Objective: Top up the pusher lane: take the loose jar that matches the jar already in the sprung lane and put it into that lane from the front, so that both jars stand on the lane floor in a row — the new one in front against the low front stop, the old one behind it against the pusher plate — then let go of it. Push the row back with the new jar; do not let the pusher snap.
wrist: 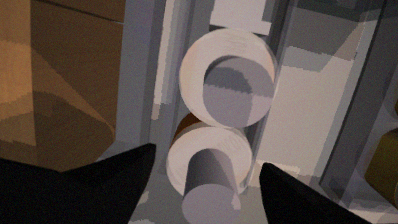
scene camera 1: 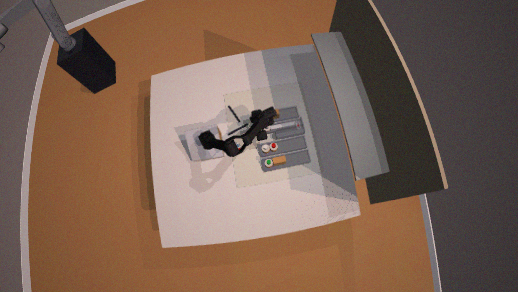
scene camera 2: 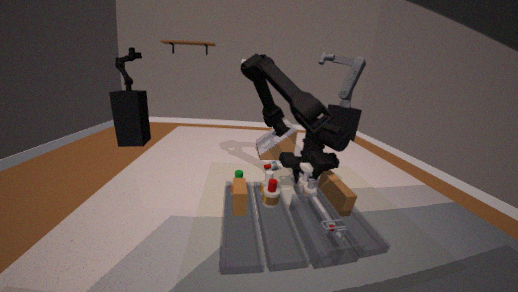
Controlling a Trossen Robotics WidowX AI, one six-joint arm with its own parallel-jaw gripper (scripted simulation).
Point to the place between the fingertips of the gripper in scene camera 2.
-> At 304, 182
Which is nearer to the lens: the jar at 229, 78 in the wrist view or the tan block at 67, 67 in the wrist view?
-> The jar.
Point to a lane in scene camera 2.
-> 325, 251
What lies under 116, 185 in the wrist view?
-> The gripper.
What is the gripper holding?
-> Nothing.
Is the gripper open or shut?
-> Open.
